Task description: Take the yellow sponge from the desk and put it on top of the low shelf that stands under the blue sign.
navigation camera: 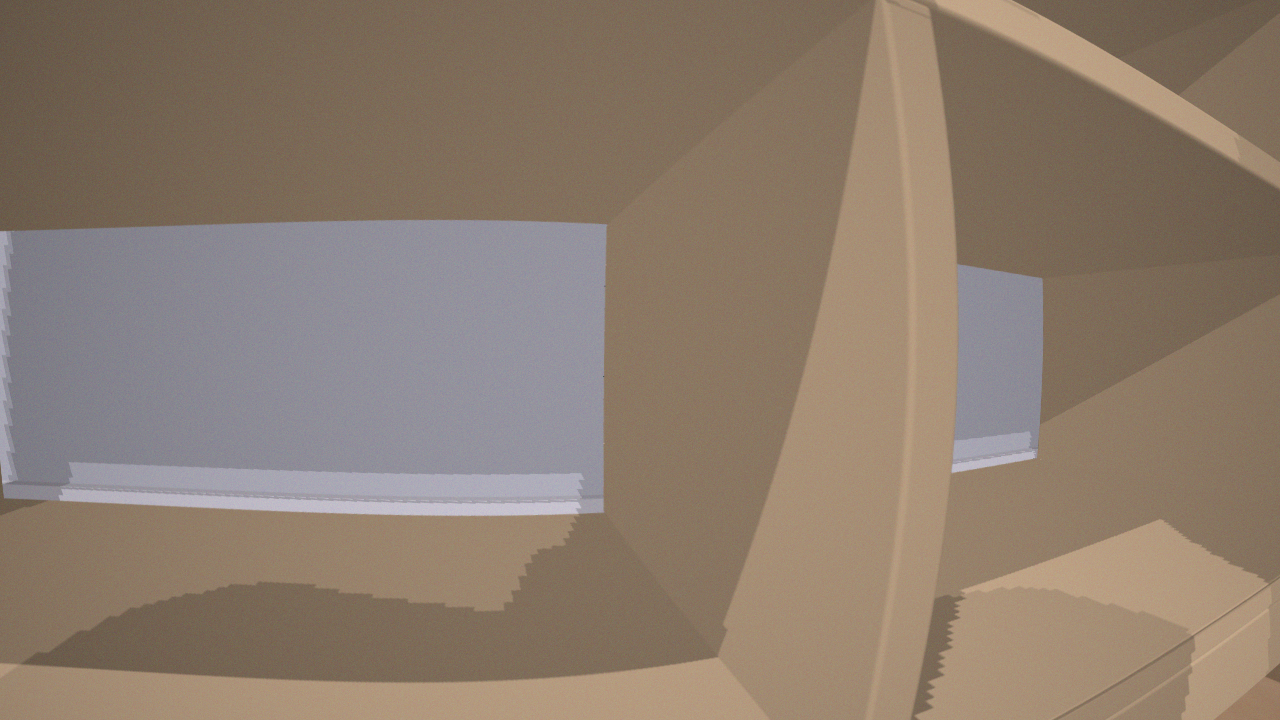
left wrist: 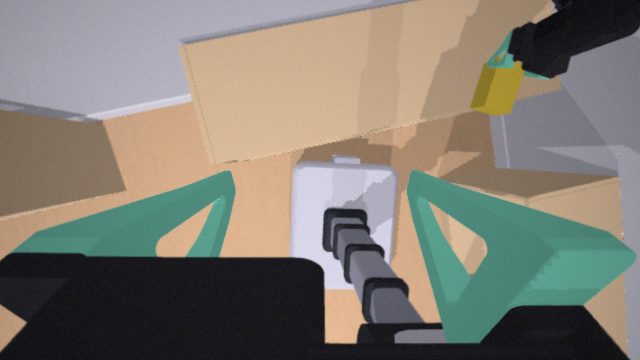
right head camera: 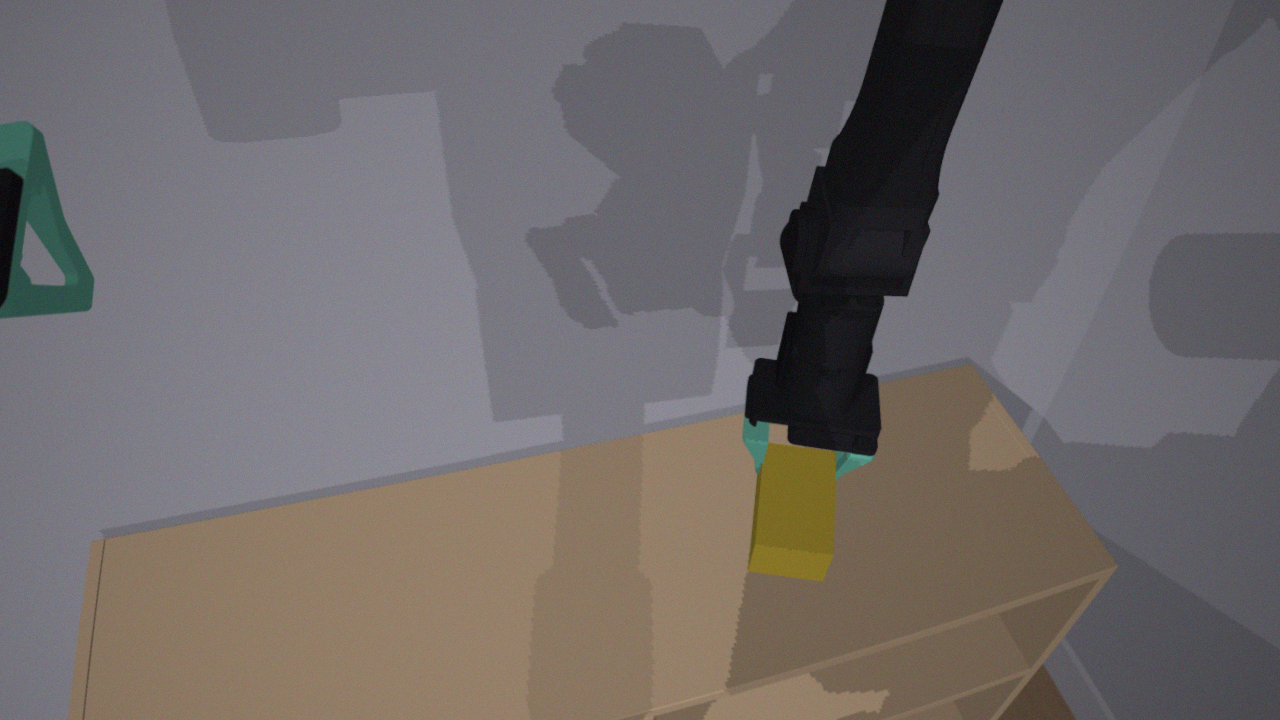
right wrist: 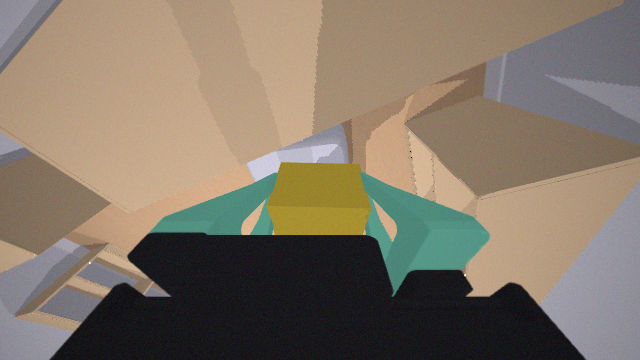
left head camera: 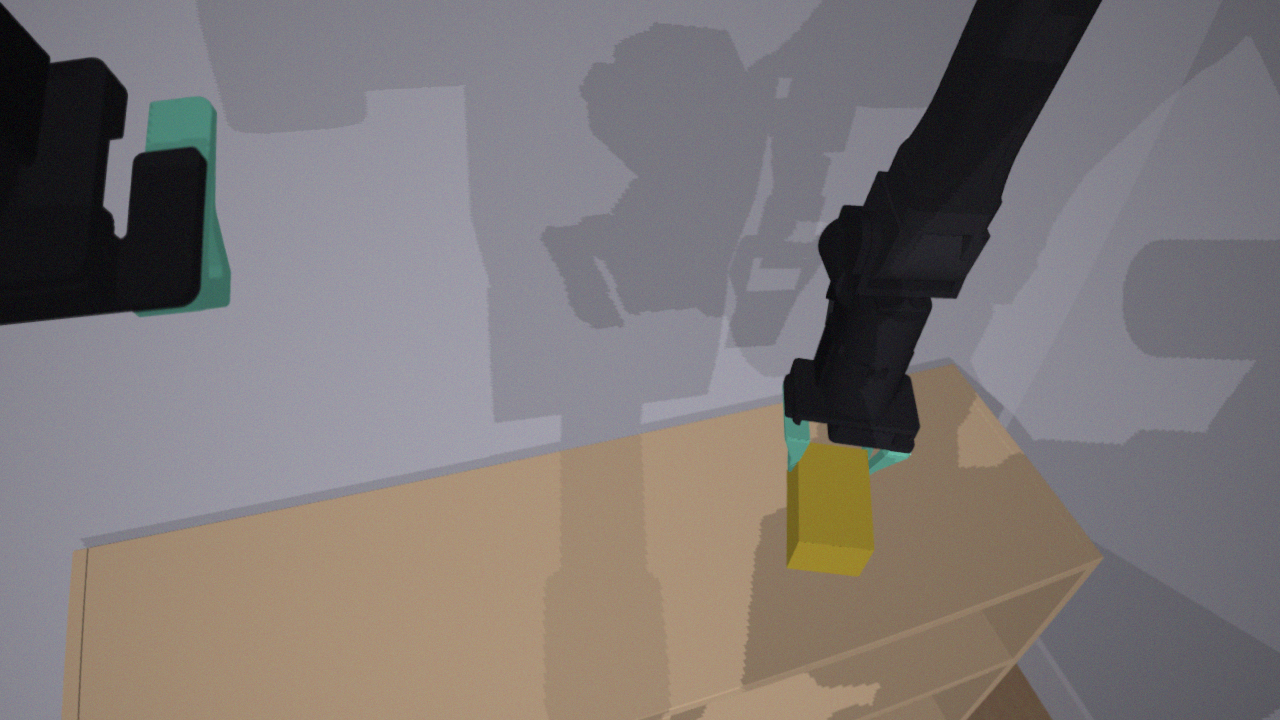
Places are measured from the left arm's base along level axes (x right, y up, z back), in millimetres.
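Pixels of known places: left gripper, fingertip midpoint: (left wrist: 320, 180) (left head camera: 102, 301); right gripper, fingertip midpoint: (left wrist: 500, 68) (right head camera: 793, 473) (right wrist: 319, 179) (left head camera: 823, 471).
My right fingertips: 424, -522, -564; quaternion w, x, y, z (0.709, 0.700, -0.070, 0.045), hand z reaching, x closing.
Ahead of a thing's pixels: the offset from my right fingertips to its top centre, as dx, dy, dz. Level surfaces: height alone.
The yellow sponge {-7, +32, +44} (left head camera: 832, 501) (right head camera: 796, 501) (left wrist: 500, 87) (right wrist: 320, 185) is clamped between the green fingers of my right gripper (left head camera: 834, 465) (right head camera: 799, 467) (right wrist: 319, 179), pointing downward. In both head views it overlaps the right part of a low wooden shelf's top {dy -277} (left head camera: 358, 555) (right head camera: 358, 573). In the left wrist view it overlaps the front edge near the right end of the shelf top (left wrist: 280, 80). I see no contact with the shelf; the height gap is unclear. My left gripper (left wrist: 320, 180) is open and empty, off to the left. The blue sign does not show.
A grey wall (left head camera: 358, 268) stands behind the shelf. The navigation camera faces its compartments and upright divider {-171, -562, -80} (navigation camera: 921, 358) closely. Another wooden unit (right wrist: 525, 145) is at the right, one (left wrist: 55, 160) at the left. The white robot base (left wrist: 310, 225) is near the shelf front.
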